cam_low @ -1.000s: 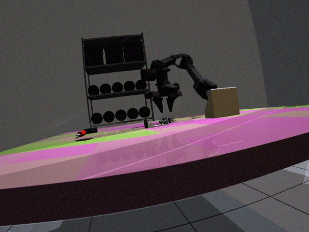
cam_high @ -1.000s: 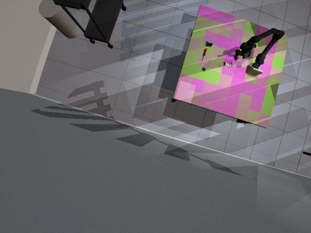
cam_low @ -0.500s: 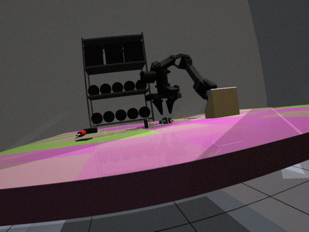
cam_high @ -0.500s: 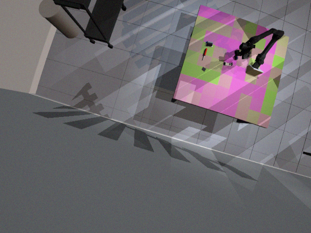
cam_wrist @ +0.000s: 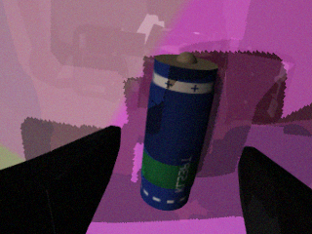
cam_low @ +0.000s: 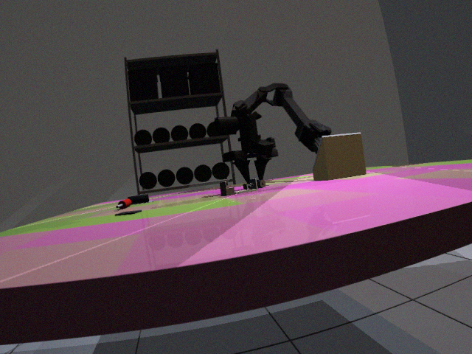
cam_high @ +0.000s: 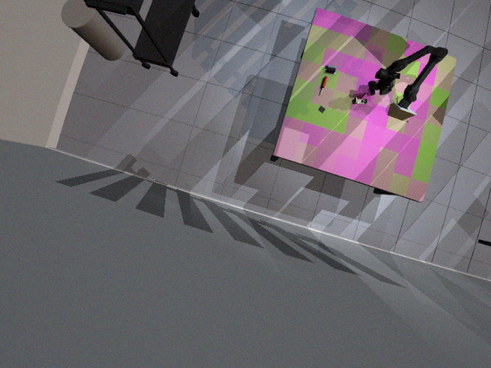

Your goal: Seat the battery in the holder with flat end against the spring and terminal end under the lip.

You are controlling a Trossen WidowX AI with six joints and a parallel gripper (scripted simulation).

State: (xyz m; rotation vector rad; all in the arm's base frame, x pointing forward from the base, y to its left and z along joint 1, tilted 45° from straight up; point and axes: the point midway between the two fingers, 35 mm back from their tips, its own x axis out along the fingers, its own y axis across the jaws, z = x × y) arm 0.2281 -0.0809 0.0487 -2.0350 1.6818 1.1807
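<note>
Right now the battery is 10 mm below my gripper tip. The rest, counted from my gripper tip: dark remote battery door 360 mm ahead, 280 mm to the left, 20 mm below.
</note>
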